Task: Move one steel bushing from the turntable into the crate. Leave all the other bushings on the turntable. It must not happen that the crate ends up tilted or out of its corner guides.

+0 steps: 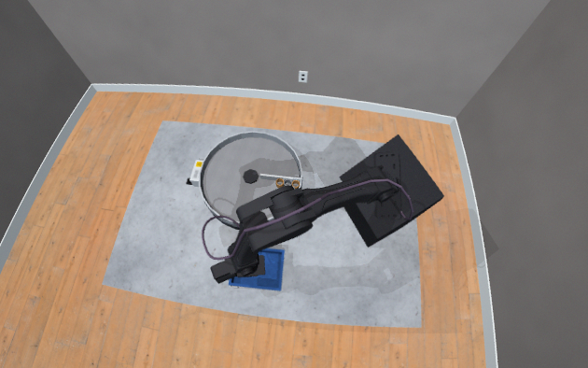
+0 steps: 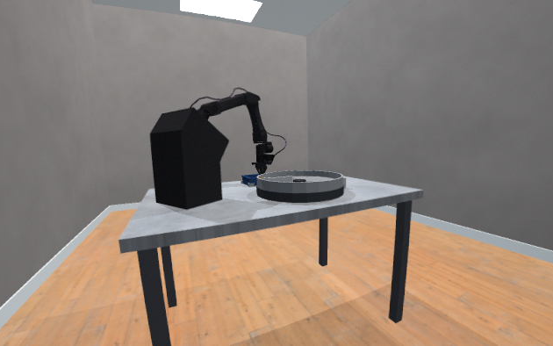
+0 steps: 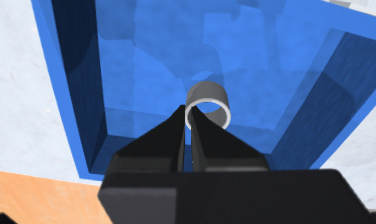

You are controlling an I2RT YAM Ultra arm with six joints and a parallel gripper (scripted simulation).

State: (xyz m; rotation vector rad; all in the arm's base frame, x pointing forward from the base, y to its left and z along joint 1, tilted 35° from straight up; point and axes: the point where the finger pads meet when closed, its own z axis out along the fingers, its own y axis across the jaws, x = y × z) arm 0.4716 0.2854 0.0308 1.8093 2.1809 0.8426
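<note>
Now: hand 20 mm past the blue crate, 10 mm to the left of it and 10 mm above it. Also, from my hand: round grey turntable (100 mm ahead, 360 mm to the right, 10 mm above).
</note>
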